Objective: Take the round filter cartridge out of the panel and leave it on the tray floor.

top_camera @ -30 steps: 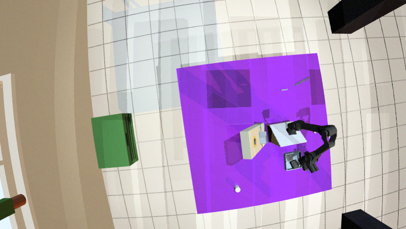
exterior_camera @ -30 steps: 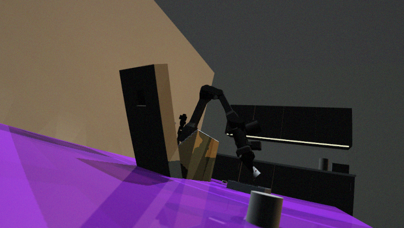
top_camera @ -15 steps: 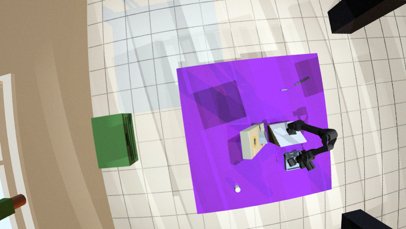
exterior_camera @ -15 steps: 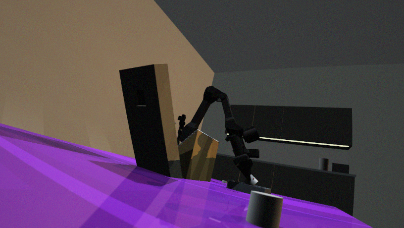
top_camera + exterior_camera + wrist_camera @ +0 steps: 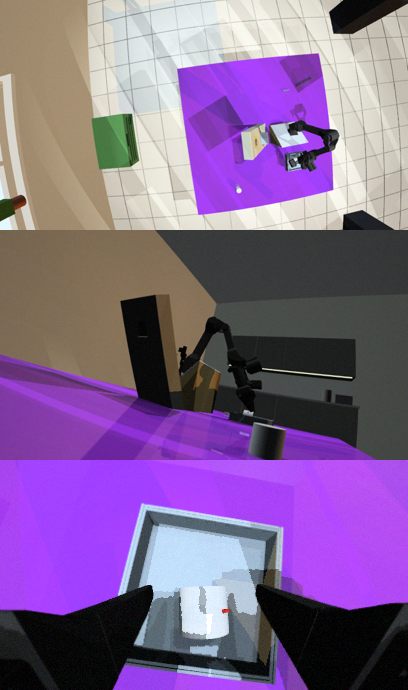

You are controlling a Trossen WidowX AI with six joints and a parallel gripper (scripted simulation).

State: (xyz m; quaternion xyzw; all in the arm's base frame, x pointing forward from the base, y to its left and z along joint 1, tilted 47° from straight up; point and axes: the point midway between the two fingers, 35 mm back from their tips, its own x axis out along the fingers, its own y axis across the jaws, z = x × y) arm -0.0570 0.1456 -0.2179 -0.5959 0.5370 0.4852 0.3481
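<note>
My gripper tip is 2 cm to the left of the round white filter cartridge and 2 cm above it. Round my gripper tip: beige service panel 38 cm ahead, 26 cm to the right, 12 cm above; blue-grey square tray 4 cm below.
</note>
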